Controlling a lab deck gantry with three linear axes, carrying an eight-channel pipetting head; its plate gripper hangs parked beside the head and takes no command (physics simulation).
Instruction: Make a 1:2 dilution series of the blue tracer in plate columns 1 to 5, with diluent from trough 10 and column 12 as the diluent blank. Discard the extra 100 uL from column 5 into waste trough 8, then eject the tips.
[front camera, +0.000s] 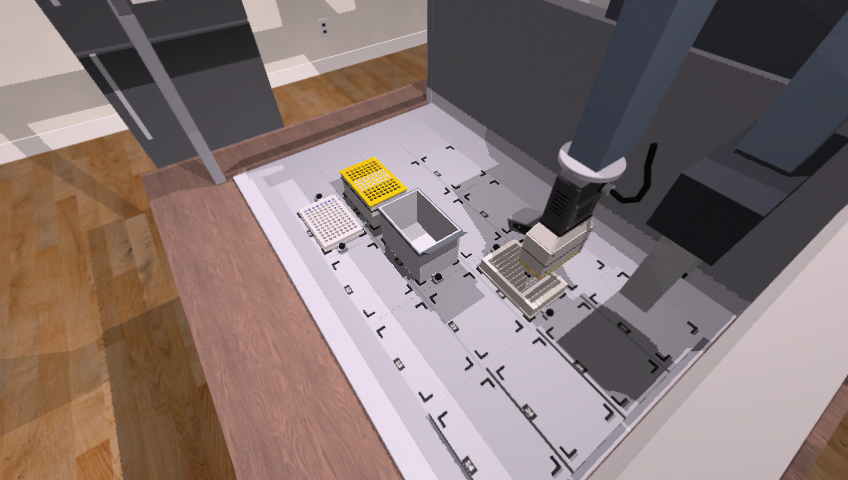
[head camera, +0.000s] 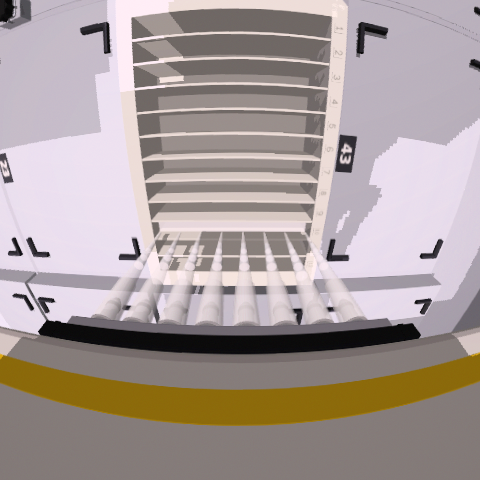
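Note:
The pipetting head (front camera: 553, 246) is low over the cream trough block (front camera: 493, 279) (head camera: 337, 115). Eight clear tips (head camera: 245, 285) hang from it, with their ends at about trough 10 near the block's lower end in the head view; their depth and any liquid are hard to tell. The white well plate (front camera: 332, 223) has blue in one column along its far edge; other wells look pale. The yellow tip rack (front camera: 374, 178) has white tips in its middle columns. The plate gripper (front camera: 660, 285) hangs right of the head, fingers apart and empty, partly hard to make out.
A tall grey open bin (front camera: 437, 264) stands between the tip rack and the trough block. Black corner brackets mark the deck positions. A dark wall (front camera: 511, 77) rises behind the deck, and a brown wooden border (front camera: 226, 297) runs along its left side.

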